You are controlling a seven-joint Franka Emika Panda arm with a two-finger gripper.
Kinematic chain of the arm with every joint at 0, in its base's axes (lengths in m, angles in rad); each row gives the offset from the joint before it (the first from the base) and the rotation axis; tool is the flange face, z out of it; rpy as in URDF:
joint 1: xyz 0 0 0.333 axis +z
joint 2: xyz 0 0 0 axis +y
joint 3: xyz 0 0 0.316 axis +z
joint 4: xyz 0.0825 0 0 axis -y
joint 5: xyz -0.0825 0 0.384 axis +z
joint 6: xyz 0 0 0 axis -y
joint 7: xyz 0.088 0 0 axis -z
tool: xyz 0 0 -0.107 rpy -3.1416 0 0
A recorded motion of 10 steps. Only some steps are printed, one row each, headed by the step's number.
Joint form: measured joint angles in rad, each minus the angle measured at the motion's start. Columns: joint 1, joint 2, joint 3, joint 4, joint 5, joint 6, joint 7.
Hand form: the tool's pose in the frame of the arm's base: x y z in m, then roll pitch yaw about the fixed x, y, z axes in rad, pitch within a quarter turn. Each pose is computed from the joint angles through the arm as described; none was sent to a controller.
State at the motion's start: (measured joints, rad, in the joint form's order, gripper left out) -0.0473 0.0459 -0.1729 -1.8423 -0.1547 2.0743 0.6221
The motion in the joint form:
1: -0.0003 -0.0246 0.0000 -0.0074 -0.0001 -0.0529 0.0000
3: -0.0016 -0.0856 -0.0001 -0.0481 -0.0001 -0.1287 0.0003
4: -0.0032 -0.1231 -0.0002 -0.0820 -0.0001 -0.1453 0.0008
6: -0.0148 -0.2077 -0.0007 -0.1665 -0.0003 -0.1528 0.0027
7: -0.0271 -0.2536 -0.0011 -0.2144 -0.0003 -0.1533 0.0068
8: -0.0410 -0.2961 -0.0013 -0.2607 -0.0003 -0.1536 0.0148
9: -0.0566 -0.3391 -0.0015 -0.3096 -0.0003 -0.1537 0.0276
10: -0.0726 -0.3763 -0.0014 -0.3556 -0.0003 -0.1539 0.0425
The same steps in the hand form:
1: 0.5677 -0.1357 0.5207 3.1025 -0.2072 -0.7812
3: 0.5435 -0.1346 0.5274 3.0786 -0.1565 -0.7896
4: 0.5302 -0.1339 0.5296 3.0762 -0.1421 -0.7934
6: 0.5010 -0.1360 0.5319 3.0837 -0.1275 -0.8075
7: 0.4844 -0.1395 0.5315 3.0891 -0.1208 -0.8235
8: 0.4685 -0.1432 0.5296 3.0935 -0.1133 -0.8443
9: 0.4519 -0.1469 0.5261 3.0973 -0.1044 -0.8709
10: 0.4369 -0.1503 0.5209 3.0984 -0.0938 -0.8993

